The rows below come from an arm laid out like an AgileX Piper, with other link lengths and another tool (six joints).
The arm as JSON. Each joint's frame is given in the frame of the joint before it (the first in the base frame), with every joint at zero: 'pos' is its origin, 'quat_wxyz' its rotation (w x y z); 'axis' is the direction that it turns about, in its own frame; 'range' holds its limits. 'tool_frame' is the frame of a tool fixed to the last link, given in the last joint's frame.
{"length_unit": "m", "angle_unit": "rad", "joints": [
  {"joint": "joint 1", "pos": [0.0, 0.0, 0.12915], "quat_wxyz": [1.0, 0.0, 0.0, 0.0], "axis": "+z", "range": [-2.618, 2.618]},
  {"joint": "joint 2", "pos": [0.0, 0.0, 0.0], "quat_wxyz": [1.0, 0.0, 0.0, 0.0], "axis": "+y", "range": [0.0, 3.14]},
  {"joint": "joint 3", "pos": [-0.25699, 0.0, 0.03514], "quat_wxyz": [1.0, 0.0, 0.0, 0.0], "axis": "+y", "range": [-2.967, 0.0]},
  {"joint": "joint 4", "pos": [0.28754, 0.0, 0.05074], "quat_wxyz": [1.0, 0.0, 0.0, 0.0], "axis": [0.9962, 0.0, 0.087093], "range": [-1.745, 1.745]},
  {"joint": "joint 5", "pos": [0.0, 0.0, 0.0], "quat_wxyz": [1.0, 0.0, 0.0, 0.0], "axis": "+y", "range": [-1.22, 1.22]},
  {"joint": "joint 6", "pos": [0.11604, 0.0, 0.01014], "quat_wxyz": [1.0, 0.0, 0.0, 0.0], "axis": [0.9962, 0.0, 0.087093], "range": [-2.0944, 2.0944]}
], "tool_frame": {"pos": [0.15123, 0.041, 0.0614], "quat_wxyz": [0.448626, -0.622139, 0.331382, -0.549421]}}
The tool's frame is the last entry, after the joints.
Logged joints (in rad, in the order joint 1, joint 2, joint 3, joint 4, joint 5, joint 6), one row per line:
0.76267, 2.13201, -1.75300, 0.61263, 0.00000, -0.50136
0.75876, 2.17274, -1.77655, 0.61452, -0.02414, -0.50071
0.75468, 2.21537, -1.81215, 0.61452, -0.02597, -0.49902
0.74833, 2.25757, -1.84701, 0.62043, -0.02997, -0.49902
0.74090, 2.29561, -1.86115, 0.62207, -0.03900, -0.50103
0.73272, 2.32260, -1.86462, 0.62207, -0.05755, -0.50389
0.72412, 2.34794, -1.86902, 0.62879, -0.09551, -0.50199
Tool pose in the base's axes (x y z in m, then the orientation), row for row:
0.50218, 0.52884, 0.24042, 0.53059, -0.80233, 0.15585, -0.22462
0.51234, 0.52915, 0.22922, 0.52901, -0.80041, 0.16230, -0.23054
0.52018, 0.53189, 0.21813, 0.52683, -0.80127, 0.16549, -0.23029
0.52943, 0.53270, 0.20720, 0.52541, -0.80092, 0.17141, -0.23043
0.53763, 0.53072, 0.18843, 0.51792, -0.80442, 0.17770, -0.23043
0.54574, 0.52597, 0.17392, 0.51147, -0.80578, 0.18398, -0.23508
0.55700, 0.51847, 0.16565, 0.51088, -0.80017, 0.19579, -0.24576
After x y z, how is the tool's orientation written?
As a quaternion, w x y z.
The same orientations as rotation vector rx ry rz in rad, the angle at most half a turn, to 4 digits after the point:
-1.9149, 0.3720, -0.5361
-1.9116, 0.3876, -0.5506
-1.9154, 0.3956, -0.5505
-1.9158, 0.4100, -0.5512
-1.9303, 0.4264, -0.5530
-1.9390, 0.4427, -0.5657
-1.9260, 0.4713, -0.5915

